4 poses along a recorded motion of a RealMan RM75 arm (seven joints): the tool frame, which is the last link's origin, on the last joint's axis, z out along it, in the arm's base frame.
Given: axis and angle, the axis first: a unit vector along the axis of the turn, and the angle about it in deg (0 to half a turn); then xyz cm.
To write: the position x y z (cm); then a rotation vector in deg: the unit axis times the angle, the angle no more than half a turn. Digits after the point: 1 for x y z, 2 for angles.
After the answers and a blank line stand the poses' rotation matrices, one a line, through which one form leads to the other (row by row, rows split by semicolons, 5 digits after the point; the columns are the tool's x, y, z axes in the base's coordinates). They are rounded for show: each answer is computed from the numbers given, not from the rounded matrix.
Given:
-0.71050, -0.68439, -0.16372, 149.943, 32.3, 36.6, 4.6
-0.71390, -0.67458, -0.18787, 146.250, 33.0, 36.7, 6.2
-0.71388, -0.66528, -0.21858, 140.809, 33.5, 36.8, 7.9
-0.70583, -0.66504, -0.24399, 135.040, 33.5, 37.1, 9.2
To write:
32.3, 36.6, 4.6, -106.53, -102.62, -24.55
33.0, 36.7, 6.2, -104.41, -98.66, -27.48
33.5, 36.8, 7.9, -100.52, -93.68, -30.78
33.5, 37.1, 9.2, -95.32, -89.81, -32.95

0.07621 0.98913 -0.12578; 0.82513 0.00826 0.56489; 0.55979 -0.14683 -0.81552
0.10194 0.98637 -0.12914; 0.77762 0.00195 0.62873; 0.62041 -0.16451 -0.76683
0.12956 0.98114 -0.14342; 0.70490 0.01059 0.70923; 0.69737 -0.19298 -0.69024
0.14311 0.97396 -0.17585; 0.62915 0.04763 0.77583; 0.76400 -0.22167 -0.60595

